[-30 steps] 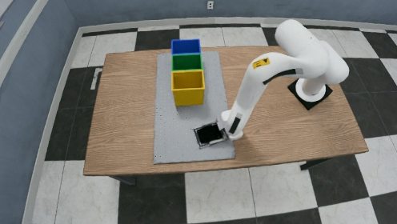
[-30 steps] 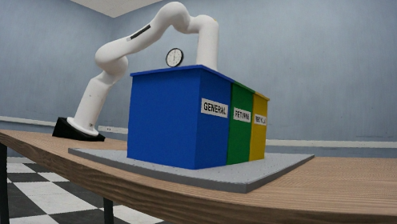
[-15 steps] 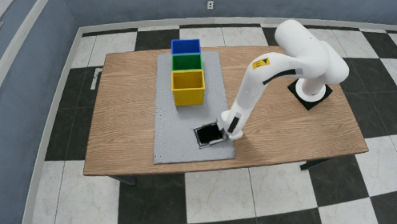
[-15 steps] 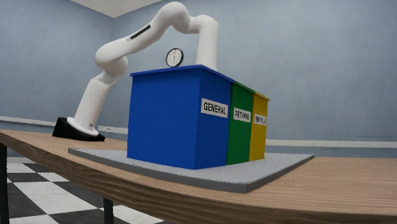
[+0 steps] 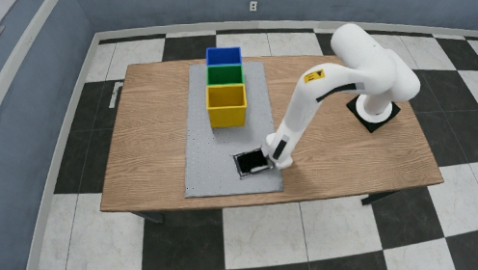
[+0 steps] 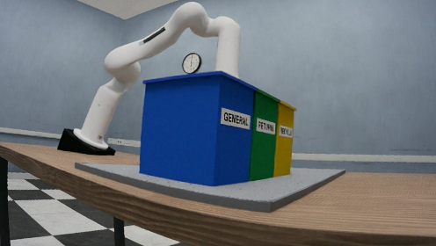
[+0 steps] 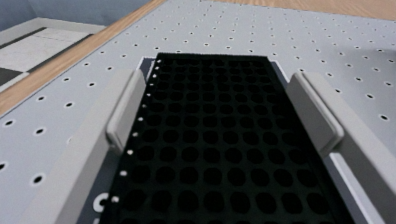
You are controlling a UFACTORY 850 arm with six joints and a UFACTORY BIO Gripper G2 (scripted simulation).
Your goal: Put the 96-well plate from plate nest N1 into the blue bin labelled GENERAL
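Now: hand 1 cm above the black 96-well plate. Round my hand: green bin (40 cm to the right, 6 cm above, 5 cm ahead); then plate nest N1 (2 cm below); then yellow bin (27 cm to the right, 6 cm ahead, 6 cm above).
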